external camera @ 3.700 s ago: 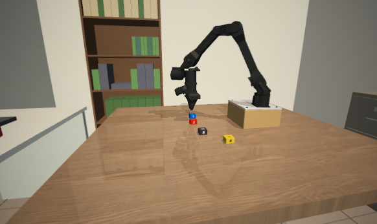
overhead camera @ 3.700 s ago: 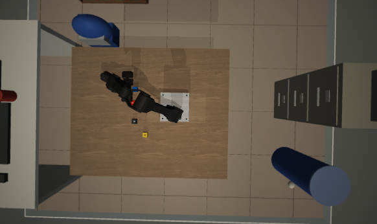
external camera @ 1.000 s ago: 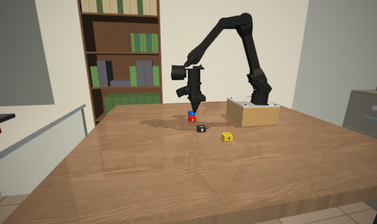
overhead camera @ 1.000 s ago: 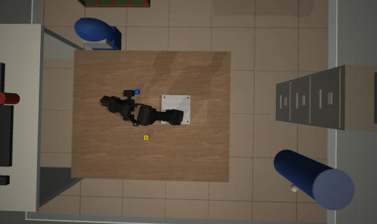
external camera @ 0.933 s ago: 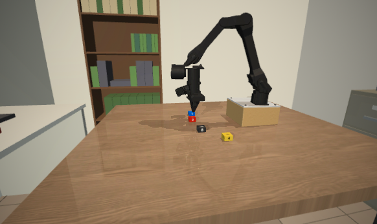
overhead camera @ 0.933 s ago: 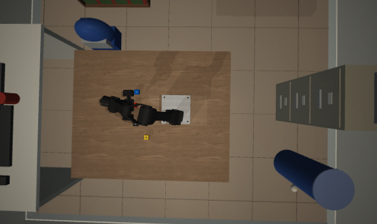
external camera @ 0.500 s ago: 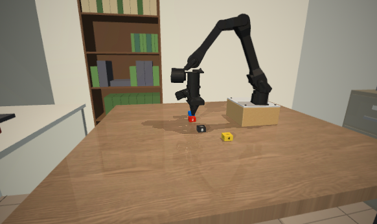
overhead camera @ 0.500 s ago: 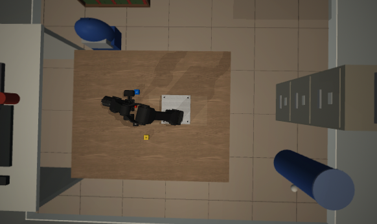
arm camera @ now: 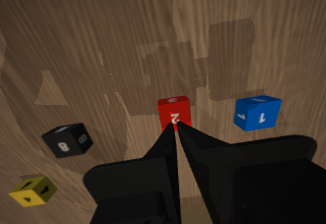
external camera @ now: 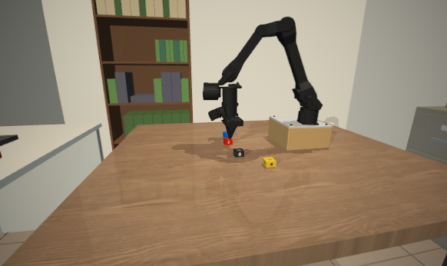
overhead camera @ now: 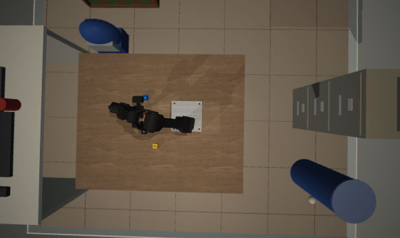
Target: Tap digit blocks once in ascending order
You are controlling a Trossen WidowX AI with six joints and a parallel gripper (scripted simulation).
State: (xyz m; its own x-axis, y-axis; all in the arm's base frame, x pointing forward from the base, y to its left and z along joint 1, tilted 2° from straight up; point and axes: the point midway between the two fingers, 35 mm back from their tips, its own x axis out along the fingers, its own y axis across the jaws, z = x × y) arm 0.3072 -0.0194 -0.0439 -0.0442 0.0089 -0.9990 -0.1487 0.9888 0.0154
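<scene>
Right now my gripper tip is 10 mm short of the red block and 10 mm above it. The rest, counted from my gripper tip: blue block (90 mm to the right, 10 mm below, 10 mm ahead); yellow block (200 mm to the left, 110 mm behind, 10 mm below); black block (120 mm to the left, 20 mm behind, 10 mm below).
</scene>
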